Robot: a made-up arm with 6 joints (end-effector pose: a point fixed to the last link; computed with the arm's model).
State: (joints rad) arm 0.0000 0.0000 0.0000 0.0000 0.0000 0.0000
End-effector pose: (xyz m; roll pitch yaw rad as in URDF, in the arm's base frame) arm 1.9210 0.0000 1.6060 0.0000 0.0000 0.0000
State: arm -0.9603 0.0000 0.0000 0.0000 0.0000 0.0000
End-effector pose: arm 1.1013 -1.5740 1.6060 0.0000 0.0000 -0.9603
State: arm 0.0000 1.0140 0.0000 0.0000 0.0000 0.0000
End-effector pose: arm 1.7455 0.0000 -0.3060 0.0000 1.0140 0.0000
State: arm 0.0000 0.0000 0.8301 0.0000 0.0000 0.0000
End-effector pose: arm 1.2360 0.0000 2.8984 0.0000 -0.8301 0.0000
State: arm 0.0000 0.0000 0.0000 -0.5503 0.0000 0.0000
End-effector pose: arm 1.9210 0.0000 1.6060 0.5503 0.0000 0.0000
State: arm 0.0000 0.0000 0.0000 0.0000 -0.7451 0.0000
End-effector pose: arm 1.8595 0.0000 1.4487 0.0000 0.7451 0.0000
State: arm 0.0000 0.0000 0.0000 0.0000 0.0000 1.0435
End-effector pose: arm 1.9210 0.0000 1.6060 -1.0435 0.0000 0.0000
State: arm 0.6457 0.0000 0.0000 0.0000 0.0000 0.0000
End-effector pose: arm 1.5343 1.1560 1.6060 0.0000 0.0000 0.6457
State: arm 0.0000 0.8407 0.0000 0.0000 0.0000 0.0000
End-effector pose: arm 1.9131 0.0000 -0.0077 0.0000 0.8407 0.0000
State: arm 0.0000 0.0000 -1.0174 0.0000 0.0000 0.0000
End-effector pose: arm 1.1742 0.0000 0.0049 0.0000 1.0174 0.0000
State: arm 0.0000 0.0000 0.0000 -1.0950 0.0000 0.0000
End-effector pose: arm 1.9210 0.0000 1.6060 1.0950 0.0000 0.0000
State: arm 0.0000 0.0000 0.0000 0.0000 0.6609 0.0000
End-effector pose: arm 1.8721 0.0000 1.7484 0.0000 -0.6609 0.0000
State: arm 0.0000 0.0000 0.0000 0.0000 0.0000 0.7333
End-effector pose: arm 1.9210 0.0000 1.6060 -0.7333 0.0000 0.0000
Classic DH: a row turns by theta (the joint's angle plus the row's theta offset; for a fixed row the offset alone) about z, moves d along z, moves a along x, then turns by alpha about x. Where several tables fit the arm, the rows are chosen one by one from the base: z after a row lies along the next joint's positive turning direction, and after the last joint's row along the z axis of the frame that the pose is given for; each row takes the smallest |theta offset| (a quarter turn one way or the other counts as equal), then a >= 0, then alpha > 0; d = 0 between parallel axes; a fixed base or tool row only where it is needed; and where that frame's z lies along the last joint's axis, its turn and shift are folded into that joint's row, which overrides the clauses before.
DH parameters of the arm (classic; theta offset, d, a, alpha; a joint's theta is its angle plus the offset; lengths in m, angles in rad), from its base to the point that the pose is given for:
joint 1: 0 0.808 0.112 -1.5708
joint 2: -1.5708 0 0.667 3.1416
joint 3: 0 0 0.131 -1.5708
joint 4: 0 -1.577 0 1.5708
joint 5: 0 0 0 -1.5708
joint 6: 1.5708 -0.232 0 1.5708
tool (fixed): -1.5708 0 0 0

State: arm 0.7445 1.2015 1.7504 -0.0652 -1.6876 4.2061
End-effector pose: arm 1.5400 1.4394 1.7731 2.2090 1.1344 0.8982
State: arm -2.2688 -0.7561 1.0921 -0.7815 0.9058 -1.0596
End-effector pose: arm 0.5875 0.9004 2.8763 -1.8654 -0.4561 1.5382
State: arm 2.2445 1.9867 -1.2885 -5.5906 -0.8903 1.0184
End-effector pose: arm 0.7042 -0.6975 0.7757 1.0889 -0.7432 -0.1574
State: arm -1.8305 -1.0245 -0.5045 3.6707 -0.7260 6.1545
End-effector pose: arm -0.1637 -0.9188 2.2534 2.1836 -1.0530 -1.0867
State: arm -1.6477 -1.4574 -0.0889 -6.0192 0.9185 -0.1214
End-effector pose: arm 0.0870 0.5031 2.6283 -2.9410 -0.8462 1.1757
